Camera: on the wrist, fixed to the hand. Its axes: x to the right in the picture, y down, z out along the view.
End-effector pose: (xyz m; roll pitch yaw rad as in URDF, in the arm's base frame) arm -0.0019 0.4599 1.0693 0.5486 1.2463 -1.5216
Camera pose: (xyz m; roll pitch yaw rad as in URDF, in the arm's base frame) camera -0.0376 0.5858 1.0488 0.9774 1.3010 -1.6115
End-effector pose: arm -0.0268 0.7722 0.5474 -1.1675 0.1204 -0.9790
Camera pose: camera -0.1364 0.7170 0.5972 -0.6580 0.0885 -1.0308
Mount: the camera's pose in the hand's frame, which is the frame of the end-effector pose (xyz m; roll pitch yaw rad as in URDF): -0.0212 -0.0916 -0.0933 0.5140 0.0350 -0.0495
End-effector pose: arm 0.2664 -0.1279 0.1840 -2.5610 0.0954 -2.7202
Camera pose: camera 0.2849 -0.1475 0.3137 -2.0446 0.0390 -2.6980
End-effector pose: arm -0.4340 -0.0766 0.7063 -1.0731 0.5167 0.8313
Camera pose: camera -0.3416 -0.1618 0.7480 -0.5879 0.4891 0.7697
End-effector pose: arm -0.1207 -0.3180 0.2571 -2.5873 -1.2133 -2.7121
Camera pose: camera 0.0067 -0.2913 0.2819 -2.1476 -1.2682 -2.6327
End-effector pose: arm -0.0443 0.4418 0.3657 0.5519 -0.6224 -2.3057
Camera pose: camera -0.1042 0.4189 0.2498 1.0825 -0.5665 -2.3339
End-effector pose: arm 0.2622 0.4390 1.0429 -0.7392 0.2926 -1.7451
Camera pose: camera 0.1375 0.4837 1.0421 -0.2422 0.2846 -1.8078
